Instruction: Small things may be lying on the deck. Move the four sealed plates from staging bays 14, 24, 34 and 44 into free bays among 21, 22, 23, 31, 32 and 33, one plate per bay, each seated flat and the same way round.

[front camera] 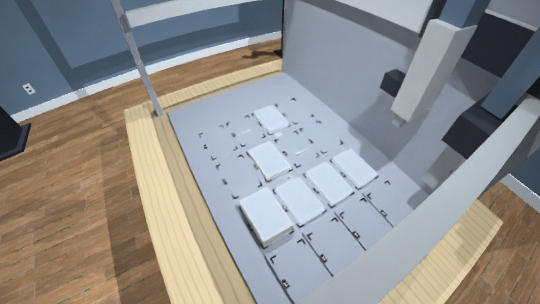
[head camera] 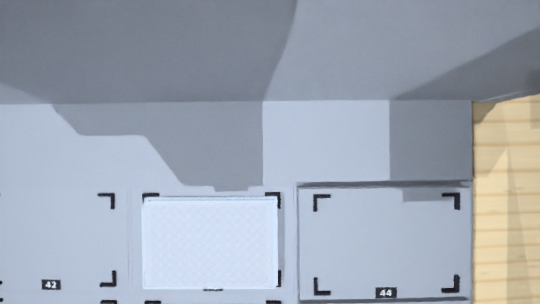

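Where they show: gripper, between the fingertips: (front camera: 436, 174); robot's base, origin of its link: (front camera: 200, 135).
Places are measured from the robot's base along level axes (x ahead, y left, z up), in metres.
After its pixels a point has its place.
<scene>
Flat white plates sit in bay 31 (front camera: 271, 118) @(z 0.014, x 0.072, y 0.255 m), bay 23 (front camera: 300, 200) @(z 0.014, x 0.399, y 0.148 m) and bay 33 (front camera: 329, 183) @(z 0.014, x 0.399, y 0.252 m). They look level and turned the same way. Another such plate (front camera: 355, 167) @(z 0.014, x 0.398, y 0.361 m) (head camera: 210, 242) @(z 0.014, x 0.394, y 0.367 m) lies flat in bay 43. Staging bay 44 (front camera: 387, 197) @(z 0.015, x 0.528, y 0.366 m) (head camera: 385, 240) @(z 0.015, x 0.555, y 0.367 m) is empty, as are bays 14 (front camera: 295, 270) @(z 0.014, x 0.543, y 0.033 m), 24 (front camera: 327, 245) @(z 0.014, x 0.537, y 0.132 m) and 34 (front camera: 360, 220) @(z 0.015, x 0.534, y 0.248 m). My gripper (front camera: 440, 185) hangs at the right, above the deck's staging end, partly behind the frame beam. One jaw shows, with no plate at it; the other is hidden. The gripper looks open and does not show in the head view.
Thicker plates stand in bay 22 (front camera: 269, 160) @(z 0.014, x 0.237, y 0.148 m) and bay 13 (front camera: 266, 215) @(z 0.042, x 0.400, y 0.041 m). Small light sticks lie in bay 21 (front camera: 243, 132) @(z 0.005, x 0.075, y 0.138 m) and bay 32 (front camera: 300, 152) @(z 0.003, x 0.253, y 0.255 m), with a small white piece (front camera: 278, 134) @(z 0.001, x 0.144, y 0.240 m) near bay 31. The parked pipetting stage (front camera: 425, 70) is behind the gripper.
</scene>
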